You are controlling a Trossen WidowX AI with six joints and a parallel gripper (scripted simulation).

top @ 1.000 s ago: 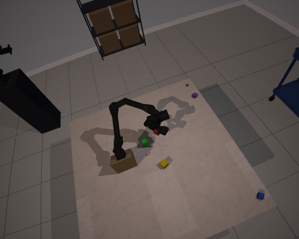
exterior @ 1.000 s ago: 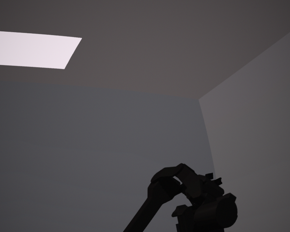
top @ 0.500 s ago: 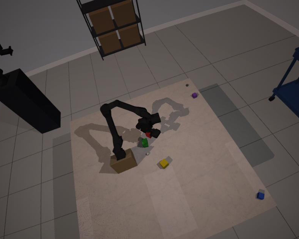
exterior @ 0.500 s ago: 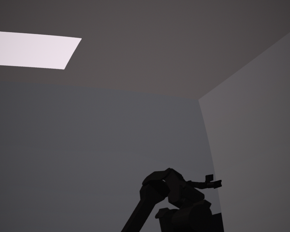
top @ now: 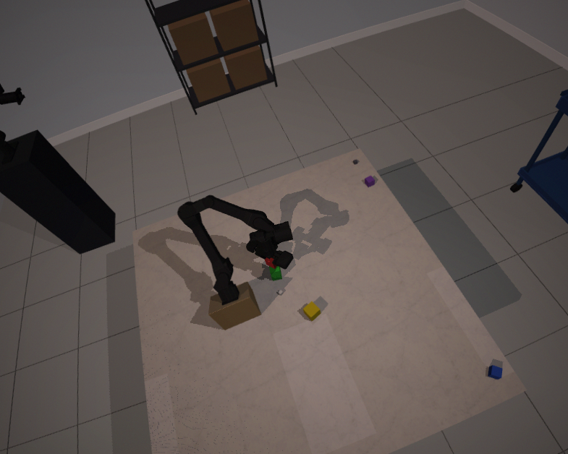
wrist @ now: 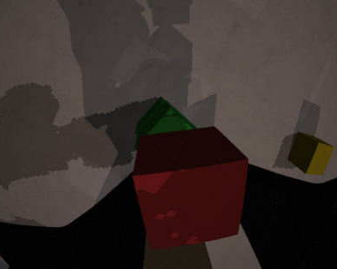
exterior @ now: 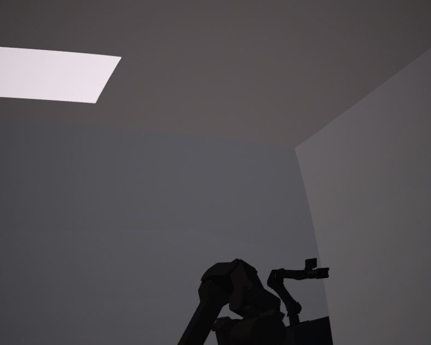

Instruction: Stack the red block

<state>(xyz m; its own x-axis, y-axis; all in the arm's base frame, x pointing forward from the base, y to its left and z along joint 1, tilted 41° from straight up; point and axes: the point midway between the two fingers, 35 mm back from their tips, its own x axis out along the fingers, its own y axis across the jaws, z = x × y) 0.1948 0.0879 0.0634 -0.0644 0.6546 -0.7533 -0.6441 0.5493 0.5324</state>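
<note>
My gripper tip is now 10 mm past the tiny white piece, 80 mm to the left of it and 120 mm above it. From my gripper tip the other things lie so: purple block (570 mm ahead, 310 mm to the left, 110 mm below); then red block (10 mm above); then yellow block (80 mm ahead, 210 mm to the right, 100 mm below).
</note>
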